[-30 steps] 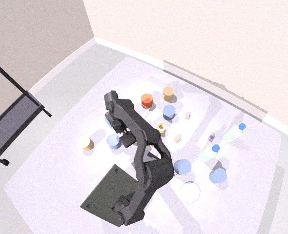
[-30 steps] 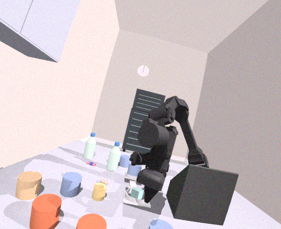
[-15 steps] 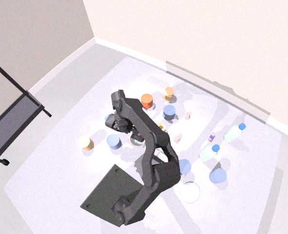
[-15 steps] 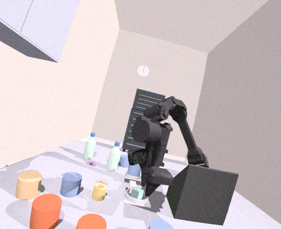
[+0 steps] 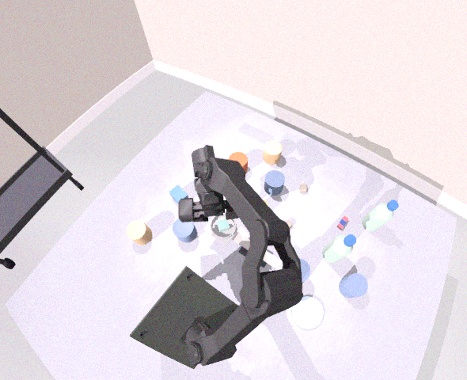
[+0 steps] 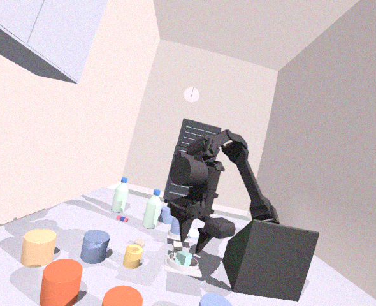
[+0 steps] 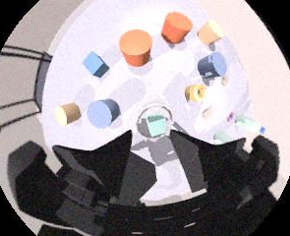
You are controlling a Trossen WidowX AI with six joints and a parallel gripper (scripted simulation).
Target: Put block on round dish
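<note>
Right now my gripper tip is 4 cm above the block, 1 cm to the left of it and 1 cm short of it. From my gripper tip the other things lie so: small balance: 14 cm to the right, 9 cm below, 1 cm ahead; yellow ring: 14 cm ahead, 10 cm below, 7 cm to the right; round dish: 38 cm to the right, 13 cm below, 6 cm behind.
</note>
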